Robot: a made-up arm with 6 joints. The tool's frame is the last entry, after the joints. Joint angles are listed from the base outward. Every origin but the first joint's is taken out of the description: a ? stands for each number. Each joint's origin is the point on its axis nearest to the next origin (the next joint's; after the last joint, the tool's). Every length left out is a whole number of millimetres.
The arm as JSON. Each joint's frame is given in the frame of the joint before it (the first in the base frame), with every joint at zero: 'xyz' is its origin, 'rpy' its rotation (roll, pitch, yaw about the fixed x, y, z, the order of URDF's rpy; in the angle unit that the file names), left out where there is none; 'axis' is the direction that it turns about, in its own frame. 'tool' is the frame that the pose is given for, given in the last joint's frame.
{
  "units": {
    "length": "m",
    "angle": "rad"
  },
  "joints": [
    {
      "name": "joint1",
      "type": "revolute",
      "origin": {
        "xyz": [
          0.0,
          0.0,
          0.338
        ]
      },
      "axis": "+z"
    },
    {
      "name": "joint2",
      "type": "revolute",
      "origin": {
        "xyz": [
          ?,
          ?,
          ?
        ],
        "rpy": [
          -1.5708,
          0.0,
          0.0
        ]
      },
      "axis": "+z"
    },
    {
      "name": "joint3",
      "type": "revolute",
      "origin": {
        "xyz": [
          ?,
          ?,
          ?
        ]
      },
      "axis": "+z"
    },
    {
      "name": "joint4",
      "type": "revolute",
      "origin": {
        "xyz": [
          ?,
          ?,
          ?
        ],
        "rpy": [
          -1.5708,
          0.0,
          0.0
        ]
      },
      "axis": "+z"
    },
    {
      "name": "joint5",
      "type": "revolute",
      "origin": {
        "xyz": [
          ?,
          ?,
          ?
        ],
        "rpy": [
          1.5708,
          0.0,
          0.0
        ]
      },
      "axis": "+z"
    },
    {
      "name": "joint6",
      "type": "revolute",
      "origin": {
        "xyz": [
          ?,
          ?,
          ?
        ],
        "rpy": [
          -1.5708,
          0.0,
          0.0
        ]
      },
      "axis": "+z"
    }
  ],
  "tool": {
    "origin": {
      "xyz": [
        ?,
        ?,
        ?
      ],
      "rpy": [
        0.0,
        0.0,
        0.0
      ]
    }
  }
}
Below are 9 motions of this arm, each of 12 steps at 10 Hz.
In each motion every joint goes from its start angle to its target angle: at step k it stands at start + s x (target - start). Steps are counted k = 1, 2, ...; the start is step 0. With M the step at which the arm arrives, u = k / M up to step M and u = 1 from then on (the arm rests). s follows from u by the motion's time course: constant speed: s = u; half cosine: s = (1 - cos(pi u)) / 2; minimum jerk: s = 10 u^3 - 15 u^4 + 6 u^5.
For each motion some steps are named. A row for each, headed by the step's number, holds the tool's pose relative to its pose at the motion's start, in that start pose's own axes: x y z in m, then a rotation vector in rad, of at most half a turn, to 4 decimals.
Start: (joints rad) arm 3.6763 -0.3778 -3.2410 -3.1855 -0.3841 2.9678
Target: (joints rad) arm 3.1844 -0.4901 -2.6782 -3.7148 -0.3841 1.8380
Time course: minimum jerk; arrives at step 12
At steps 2, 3, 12:
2: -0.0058 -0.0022 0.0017 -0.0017 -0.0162 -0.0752
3: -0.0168 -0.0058 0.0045 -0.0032 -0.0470 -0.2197
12: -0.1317 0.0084 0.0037 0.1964 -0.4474 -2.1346

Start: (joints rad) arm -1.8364 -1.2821 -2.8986 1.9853 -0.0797 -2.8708
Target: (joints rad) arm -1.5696 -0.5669 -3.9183 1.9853 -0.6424 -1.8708
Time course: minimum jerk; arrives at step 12
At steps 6, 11, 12:
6: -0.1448 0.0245 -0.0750 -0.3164 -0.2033 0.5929
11: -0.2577 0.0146 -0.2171 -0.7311 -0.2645 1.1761
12: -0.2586 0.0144 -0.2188 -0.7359 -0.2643 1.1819

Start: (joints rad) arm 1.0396 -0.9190 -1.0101 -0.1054 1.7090 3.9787
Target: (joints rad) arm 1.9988 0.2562 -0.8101 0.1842 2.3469 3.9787
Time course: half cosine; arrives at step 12
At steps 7, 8, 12:
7: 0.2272 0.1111 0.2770 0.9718 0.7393 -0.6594
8: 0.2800 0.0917 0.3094 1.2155 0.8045 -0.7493
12: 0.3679 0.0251 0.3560 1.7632 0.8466 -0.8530

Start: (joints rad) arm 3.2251 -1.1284 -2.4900 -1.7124 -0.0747 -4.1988
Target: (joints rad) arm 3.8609 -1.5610 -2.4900 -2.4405 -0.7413 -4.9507
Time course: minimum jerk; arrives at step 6
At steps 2, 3, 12:
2: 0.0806 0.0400 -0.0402 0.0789 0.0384 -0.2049
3: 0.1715 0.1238 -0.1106 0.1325 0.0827 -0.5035
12: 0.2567 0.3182 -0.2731 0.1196 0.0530 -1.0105

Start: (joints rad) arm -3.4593 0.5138 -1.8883 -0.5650 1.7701 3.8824
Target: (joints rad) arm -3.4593 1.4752 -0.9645 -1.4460 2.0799 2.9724
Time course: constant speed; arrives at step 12
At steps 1, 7, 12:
1: 0.0081 0.0400 0.0735 0.1695 0.0601 -0.1472
7: 0.1714 0.1149 0.4623 1.0726 0.5297 -1.1246
12: 0.3651 0.0233 0.6524 1.6970 1.0137 -1.9878

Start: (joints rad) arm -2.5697 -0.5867 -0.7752 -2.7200 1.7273 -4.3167
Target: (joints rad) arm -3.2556 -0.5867 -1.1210 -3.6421 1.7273 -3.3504
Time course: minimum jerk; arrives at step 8
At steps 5, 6, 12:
5: 0.0200 0.0755 0.1482 0.2438 0.6938 0.2885
6: 0.0258 0.0919 0.1690 0.4112 0.7986 0.3038
12: 0.0285 0.1012 0.1794 0.5271 0.8408 0.3027

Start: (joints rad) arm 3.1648 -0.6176 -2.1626 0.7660 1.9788 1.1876
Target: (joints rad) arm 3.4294 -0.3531 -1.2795 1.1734 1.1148 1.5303
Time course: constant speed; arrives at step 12
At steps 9, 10, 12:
9: 0.2393 -0.0061 0.2983 0.0986 -0.4669 0.8018
10: 0.2561 0.0105 0.3394 0.0902 -0.4877 0.9137
12: 0.2812 0.0557 0.4214 0.0618 -0.5021 1.1443

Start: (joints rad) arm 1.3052 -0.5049 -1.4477 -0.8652 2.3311 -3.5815
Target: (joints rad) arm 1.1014 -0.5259 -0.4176 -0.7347 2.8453 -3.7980
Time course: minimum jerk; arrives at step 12
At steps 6, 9, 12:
6: -0.0359 0.1089 0.1580 -0.1360 0.6896 -0.3374
9: 0.0031 0.1899 0.2615 -0.2917 1.2462 -0.5699
12: 0.0199 0.2095 0.2822 -0.3374 1.3927 -0.6248

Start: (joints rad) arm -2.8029 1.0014 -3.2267 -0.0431 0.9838 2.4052
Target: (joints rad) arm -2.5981 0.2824 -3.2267 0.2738 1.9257 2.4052
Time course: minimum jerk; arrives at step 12
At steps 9, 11, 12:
9: -0.1257 0.0109 -0.4449 -0.4604 -0.1527 -0.0946
11: -0.1197 0.0188 -0.4982 -0.5060 -0.1682 -0.1324
12: -0.1193 0.0192 -0.5009 -0.5083 -0.1689 -0.1345

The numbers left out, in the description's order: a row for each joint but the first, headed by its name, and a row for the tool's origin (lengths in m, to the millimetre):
joint2: 0.0 0.0 0.0
joint3: 0.062 -0.331 0.0
joint4: 0.091 0.4 0.0
joint5: 0.0 0.0 0.0
joint6: 0.114 0.146 0.0
tool: 0.0 0.0 0.0

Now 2 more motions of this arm.
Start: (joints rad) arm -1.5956 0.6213 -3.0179 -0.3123 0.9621 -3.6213
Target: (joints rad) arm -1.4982 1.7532 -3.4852 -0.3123 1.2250 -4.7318
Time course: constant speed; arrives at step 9
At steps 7, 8, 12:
7: 0.3219 0.4216 0.2979 -0.6497 0.3129 -1.0020
8: 0.3828 0.4829 0.3073 -0.7702 0.3181 -1.1378
12: 0.4457 0.5419 0.3081 -0.8970 0.3121 -1.2694

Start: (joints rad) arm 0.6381 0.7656 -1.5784 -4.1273 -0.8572 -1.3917
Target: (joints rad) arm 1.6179 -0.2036 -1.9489 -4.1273 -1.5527 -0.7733
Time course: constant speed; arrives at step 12
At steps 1, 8, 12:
1: 0.0165 -0.0255 -0.0731 0.0704 0.0649 0.0635
8: 0.0413 0.0599 -0.5591 0.6503 0.1092 0.6160
12: 0.0654 0.2609 -0.6865 0.9007 -0.2119 0.9284

